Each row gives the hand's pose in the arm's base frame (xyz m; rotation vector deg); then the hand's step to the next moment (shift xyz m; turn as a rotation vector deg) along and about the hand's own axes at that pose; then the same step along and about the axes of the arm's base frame.
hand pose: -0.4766 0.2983 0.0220 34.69 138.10 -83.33
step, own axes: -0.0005 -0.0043 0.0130 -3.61 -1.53 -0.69
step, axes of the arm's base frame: -0.0015 -0.0134 -0.0025 2.44 -0.80 3.05
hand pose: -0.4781 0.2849 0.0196 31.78 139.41 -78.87
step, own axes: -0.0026 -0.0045 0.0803 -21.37 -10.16 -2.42
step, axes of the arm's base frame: 0.0051 -0.0719 -0.0357 14.02 -6.66 18.02
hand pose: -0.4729 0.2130 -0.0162 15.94 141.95 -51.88
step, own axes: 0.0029 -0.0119 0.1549 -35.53 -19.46 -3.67
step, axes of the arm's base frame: 0.0509 -0.1096 -0.0977 22.55 -13.26 31.15
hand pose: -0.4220 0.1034 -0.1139 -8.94 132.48 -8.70
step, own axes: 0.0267 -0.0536 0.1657 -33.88 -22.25 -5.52
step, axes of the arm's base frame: 0.1072 -0.0671 -0.1227 20.26 -16.16 31.65
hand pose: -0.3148 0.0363 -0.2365 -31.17 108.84 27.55
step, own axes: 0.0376 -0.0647 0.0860 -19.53 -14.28 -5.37
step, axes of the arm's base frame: 0.0882 -0.0103 -0.0715 10.88 -11.72 18.93
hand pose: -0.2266 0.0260 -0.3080 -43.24 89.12 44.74
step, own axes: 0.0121 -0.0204 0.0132 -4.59 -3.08 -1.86
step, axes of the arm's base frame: 0.0228 -0.0012 -0.0147 2.00 -3.09 4.53
